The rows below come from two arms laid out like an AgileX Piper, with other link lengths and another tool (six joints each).
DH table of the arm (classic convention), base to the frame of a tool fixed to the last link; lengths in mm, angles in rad. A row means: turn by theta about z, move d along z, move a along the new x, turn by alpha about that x. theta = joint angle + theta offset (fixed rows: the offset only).
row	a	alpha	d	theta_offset
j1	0	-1.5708	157.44	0
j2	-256.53	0	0	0.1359
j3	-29.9	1.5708	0	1.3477
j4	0	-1.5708	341.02	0
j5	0	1.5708	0	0
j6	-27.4	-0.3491	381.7	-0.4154
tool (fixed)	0	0	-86.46	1.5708
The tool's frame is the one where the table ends.
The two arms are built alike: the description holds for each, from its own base.
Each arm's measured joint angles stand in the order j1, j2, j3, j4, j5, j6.
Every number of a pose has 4 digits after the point. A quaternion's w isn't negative.
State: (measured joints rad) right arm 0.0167 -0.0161 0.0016 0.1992 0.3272 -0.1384; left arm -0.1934 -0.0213 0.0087 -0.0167 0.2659 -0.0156
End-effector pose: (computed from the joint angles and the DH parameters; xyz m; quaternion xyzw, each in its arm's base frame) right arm 0.3831 0.0077 0.2222 0.3482 0.7336 0.4463 0.3760; left arm 0.3737 -0.0896 0.2378 0.4111 0.6941 0.3652 0.4647
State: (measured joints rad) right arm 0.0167 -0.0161 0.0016 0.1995 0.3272 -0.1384; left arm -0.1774 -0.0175 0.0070 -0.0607 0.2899 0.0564
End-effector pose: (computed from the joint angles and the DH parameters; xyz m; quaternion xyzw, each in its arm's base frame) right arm 0.3831 0.0077 0.2222 0.3482 0.7336 0.4464 0.3759; left arm 0.3737 -0.0885 0.2299 0.4226 0.6924 0.3715 0.4516
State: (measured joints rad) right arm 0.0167 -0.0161 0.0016 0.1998 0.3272 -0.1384; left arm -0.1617 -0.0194 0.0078 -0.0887 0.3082 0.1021
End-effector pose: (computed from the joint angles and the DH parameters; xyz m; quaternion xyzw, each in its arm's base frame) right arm 0.3831 0.0077 0.2222 0.3483 0.7335 0.4466 0.3758; left arm 0.3737 -0.0860 0.2246 0.4286 0.6922 0.3760 0.4425
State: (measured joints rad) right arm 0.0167 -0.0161 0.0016 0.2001 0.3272 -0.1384; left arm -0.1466 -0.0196 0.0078 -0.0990 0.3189 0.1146
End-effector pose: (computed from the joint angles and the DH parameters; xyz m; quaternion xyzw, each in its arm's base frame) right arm 0.3831 0.0077 0.2222 0.3483 0.7335 0.4467 0.3758; left arm 0.3743 -0.0816 0.2215 0.4275 0.6959 0.3775 0.4364
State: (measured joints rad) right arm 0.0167 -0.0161 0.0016 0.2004 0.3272 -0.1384; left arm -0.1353 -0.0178 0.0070 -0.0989 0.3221 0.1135
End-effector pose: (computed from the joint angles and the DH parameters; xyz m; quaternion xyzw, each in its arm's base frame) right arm 0.3831 0.0078 0.2222 0.3484 0.7334 0.4468 0.3757; left arm 0.3752 -0.0774 0.2204 0.4244 0.6993 0.3789 0.4328
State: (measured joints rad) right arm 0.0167 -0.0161 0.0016 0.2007 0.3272 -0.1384; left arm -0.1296 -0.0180 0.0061 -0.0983 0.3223 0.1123
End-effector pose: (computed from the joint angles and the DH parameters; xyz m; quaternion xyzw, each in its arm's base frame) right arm 0.3831 0.0078 0.2222 0.3484 0.7333 0.4469 0.3757; left arm 0.3756 -0.0752 0.2210 0.4220 0.7005 0.3801 0.4321
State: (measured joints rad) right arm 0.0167 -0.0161 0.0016 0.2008 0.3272 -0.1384; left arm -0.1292 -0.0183 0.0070 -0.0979 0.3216 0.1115
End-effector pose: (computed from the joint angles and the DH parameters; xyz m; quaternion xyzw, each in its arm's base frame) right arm 0.3831 0.0078 0.2222 0.3484 0.7333 0.4469 0.3756; left arm 0.3757 -0.0750 0.2207 0.4216 0.7007 0.3801 0.4321
